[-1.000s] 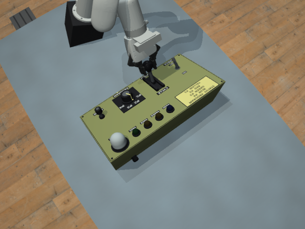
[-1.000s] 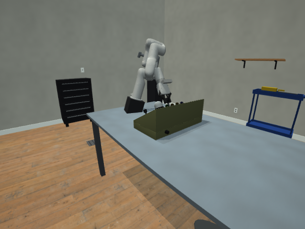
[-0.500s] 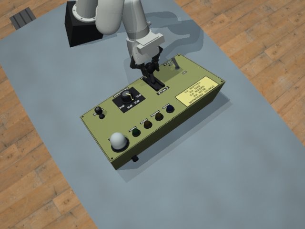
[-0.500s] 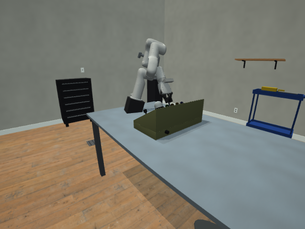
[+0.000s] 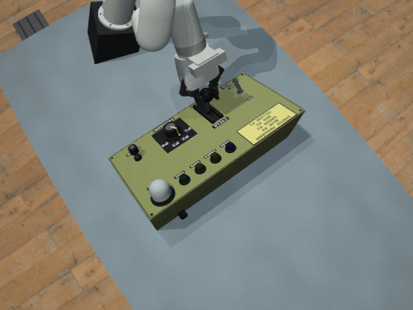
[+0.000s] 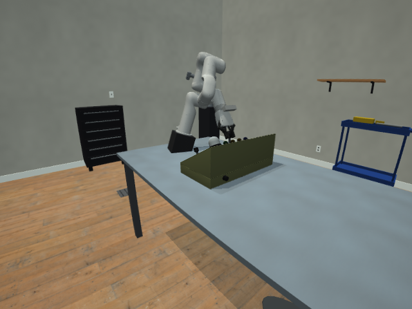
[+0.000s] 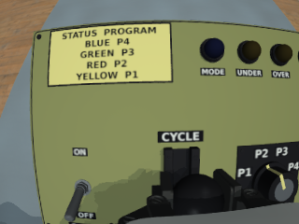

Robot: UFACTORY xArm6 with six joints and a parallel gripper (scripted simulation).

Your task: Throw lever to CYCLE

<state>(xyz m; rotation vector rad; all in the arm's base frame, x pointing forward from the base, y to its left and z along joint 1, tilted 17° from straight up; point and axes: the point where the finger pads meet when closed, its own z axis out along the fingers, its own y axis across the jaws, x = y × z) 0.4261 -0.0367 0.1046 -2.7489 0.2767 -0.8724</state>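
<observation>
Right now my hand is 4 cm short of the olive console, 6 cm to the left of it and 7 cm above it. Also, from my hand: rotary selector: 12 cm to the right, 6 cm below; then metal check switch: 1 cm ahead, 12 cm to the left, 7 cm below; then black ball-topped lever: 4 cm below.
</observation>
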